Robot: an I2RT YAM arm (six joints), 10 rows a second.
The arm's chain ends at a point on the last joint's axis. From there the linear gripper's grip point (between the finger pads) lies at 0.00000 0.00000 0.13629 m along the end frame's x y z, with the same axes.
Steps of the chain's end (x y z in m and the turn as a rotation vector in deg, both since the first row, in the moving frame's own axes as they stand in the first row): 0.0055, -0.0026, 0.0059, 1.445, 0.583, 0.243; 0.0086, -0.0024, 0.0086, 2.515, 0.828, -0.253; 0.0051, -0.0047, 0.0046, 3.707, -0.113, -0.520; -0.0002, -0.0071, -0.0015, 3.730, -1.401, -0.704; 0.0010, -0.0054, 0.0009, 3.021, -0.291, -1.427; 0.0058, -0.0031, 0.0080, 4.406, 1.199, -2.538; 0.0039, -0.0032, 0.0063, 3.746, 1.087, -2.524; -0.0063, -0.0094, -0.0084, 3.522, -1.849, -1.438; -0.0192, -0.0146, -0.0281, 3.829, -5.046, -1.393
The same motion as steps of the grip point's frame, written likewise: 0.0069, -0.0060, 0.0058, 1.445, 0.583, 0.243; 0.0106, -0.0084, 0.0085, 2.515, 0.828, -0.253; 0.0048, -0.0135, 0.0043, 3.707, -0.113, -0.520; -0.0036, -0.0159, -0.0018, 3.730, -1.401, -0.704; 0.0002, -0.0126, 0.0007, 3.021, -0.291, -1.427; 0.0084, -0.0136, 0.0076, 4.406, 1.199, -2.538; 0.0063, -0.0122, 0.0060, 3.746, 1.087, -2.524; -0.0108, -0.0177, -0.0087, 3.522, -1.849, -1.438; -0.0313, -0.0235, -0.0289, 3.829, -5.046, -1.393
